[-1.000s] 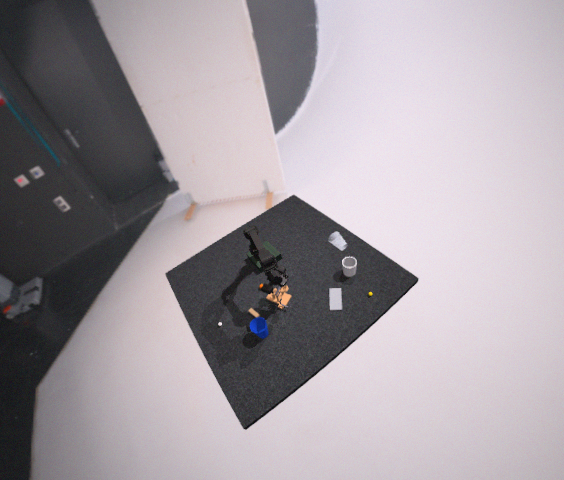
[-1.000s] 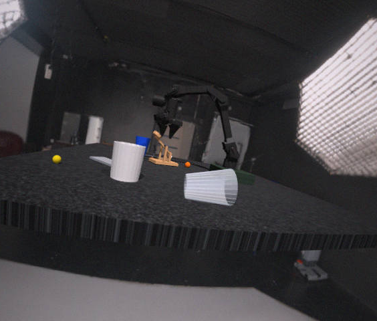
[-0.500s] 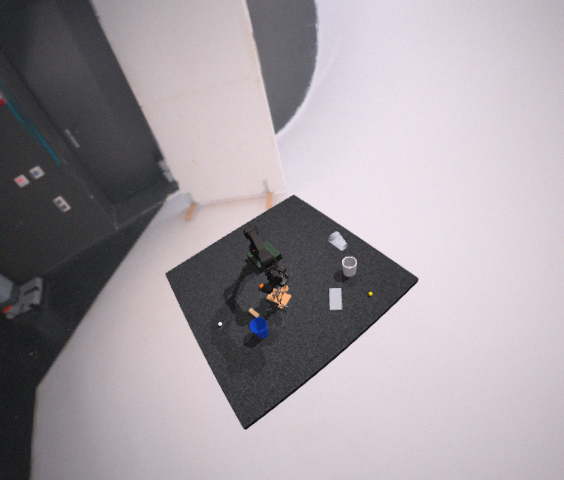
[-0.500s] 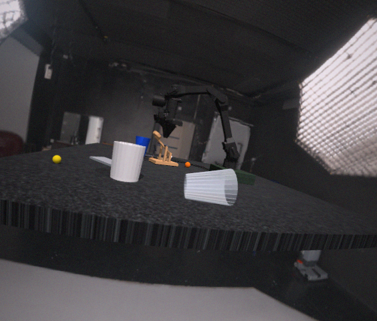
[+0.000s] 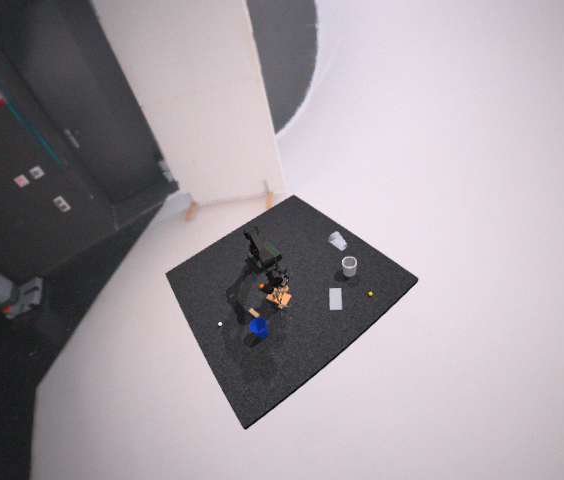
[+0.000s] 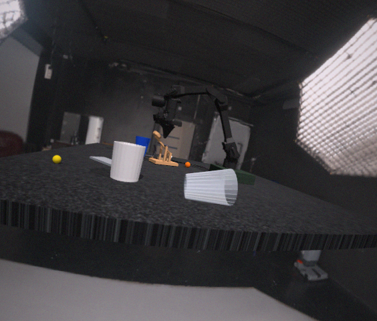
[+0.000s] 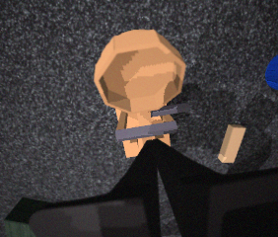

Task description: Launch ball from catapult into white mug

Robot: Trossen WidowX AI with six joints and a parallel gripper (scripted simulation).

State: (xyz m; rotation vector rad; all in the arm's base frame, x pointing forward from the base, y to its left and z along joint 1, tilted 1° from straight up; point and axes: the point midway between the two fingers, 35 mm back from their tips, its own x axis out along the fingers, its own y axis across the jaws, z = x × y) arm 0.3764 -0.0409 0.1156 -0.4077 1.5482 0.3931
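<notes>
The wooden catapult lies 60 mm below my gripper tip and 20 mm ahead of it. Round my gripper tip: small wooden block (190 mm to the right, 130 mm below, 20 mm behind); then blue cup (210 mm to the right, 130 mm ahead, 110 mm below); then orange ball (160 mm behind, 120 mm below, 60 mm to the right).
</notes>
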